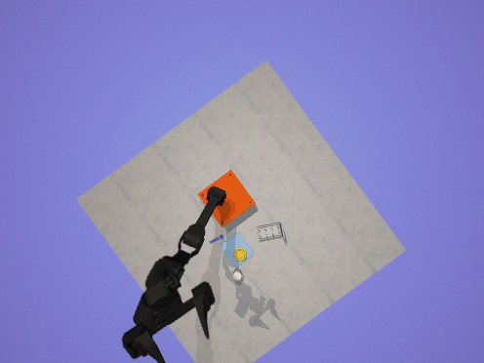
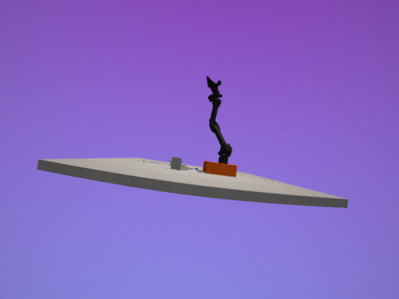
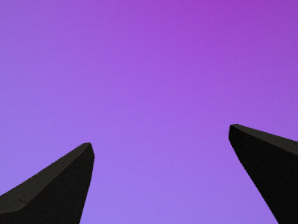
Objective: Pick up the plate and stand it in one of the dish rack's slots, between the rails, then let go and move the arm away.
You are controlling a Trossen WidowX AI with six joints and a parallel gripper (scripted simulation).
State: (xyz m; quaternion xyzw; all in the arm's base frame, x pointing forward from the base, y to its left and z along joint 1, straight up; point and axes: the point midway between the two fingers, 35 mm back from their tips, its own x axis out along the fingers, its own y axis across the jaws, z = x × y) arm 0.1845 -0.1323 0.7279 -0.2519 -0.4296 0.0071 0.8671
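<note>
The yellow plate lies 120 mm ahead of my gripper tip, 20 mm to the left of it and 820 mm below it. Also, from my gripper tip: light blue mat (90 mm ahead, 20 mm to the left, 830 mm below); blue utensil (20 mm behind, 20 mm to the right, 830 mm below); cream cup (190 mm ahead, 50 mm to the right, 810 mm below).
</note>
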